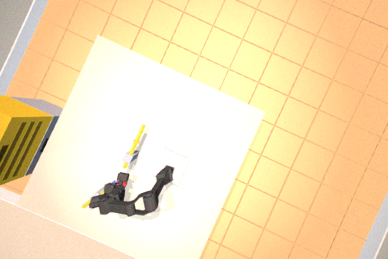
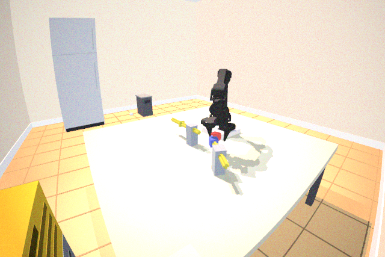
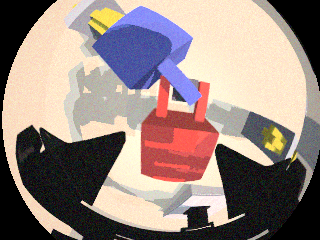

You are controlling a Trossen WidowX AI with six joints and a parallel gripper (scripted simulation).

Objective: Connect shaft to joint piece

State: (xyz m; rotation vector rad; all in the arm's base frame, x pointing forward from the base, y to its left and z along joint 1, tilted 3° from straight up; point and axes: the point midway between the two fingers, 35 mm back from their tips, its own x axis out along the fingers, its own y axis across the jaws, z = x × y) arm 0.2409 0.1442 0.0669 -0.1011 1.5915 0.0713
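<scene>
Now: the red square joint piece 20 mm ahead of my gripper tip and 20 mm above it.
</scene>
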